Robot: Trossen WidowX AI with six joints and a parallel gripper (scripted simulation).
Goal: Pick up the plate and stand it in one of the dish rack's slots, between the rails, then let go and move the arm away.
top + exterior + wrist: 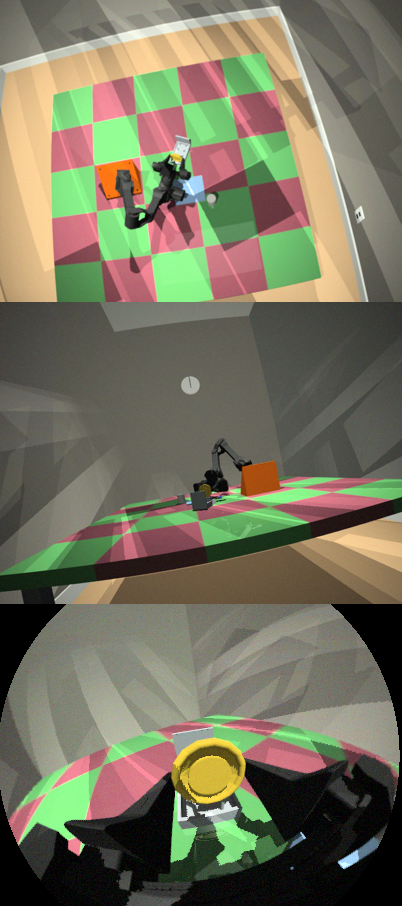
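Right now the grey dish rack is 40 mm to the left of my gripper tip, 40 mm below it and 10 mm ahead of it. From my gripper tip the other things lie so: blue spoon: 160 mm to the right, 70 mm behind, 60 mm below; light blue mat: 160 mm to the right, 70 mm below, 50 mm ahead; yellow plate: 10 mm to the right.
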